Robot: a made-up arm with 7 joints. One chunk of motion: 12 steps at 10 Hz.
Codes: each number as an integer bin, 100 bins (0 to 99) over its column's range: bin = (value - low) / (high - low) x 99, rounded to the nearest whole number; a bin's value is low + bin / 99 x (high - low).
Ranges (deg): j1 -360..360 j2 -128.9..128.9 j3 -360..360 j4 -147.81..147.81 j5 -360..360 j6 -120.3..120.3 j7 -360..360
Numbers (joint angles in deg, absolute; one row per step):
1: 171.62 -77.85 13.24 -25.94 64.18 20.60 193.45
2: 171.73 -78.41 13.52 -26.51 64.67 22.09 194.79
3: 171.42 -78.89 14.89 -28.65 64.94 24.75 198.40
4: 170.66 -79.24 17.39 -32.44 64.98 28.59 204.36
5: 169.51 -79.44 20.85 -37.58 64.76 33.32 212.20
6: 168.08 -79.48 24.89 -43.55 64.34 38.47 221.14
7: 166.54 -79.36 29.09 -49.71 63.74 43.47 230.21
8: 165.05 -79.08 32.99 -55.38 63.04 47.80 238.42
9: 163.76 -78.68 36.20 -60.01 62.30 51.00 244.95
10: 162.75 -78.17 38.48 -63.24 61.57 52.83 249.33
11: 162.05 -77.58 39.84 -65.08 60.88 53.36 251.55
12: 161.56 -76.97 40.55 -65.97 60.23 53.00 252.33
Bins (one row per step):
1: 73 20 51 41 58 58 76
2: 73 19 51 41 58 59 76
3: 73 19 52 40 58 60 77
4: 73 19 52 39 58 61 78
5: 73 19 52 37 58 63 79
6: 73 19 53 35 58 65 80
7: 72 19 53 33 58 67 81
8: 72 19 54 31 58 69 82
9: 72 19 54 29 58 70 83
10: 72 19 55 28 58 71 84
11: 72 20 55 28 58 71 84
12: 72 20 55 27 58 71 84

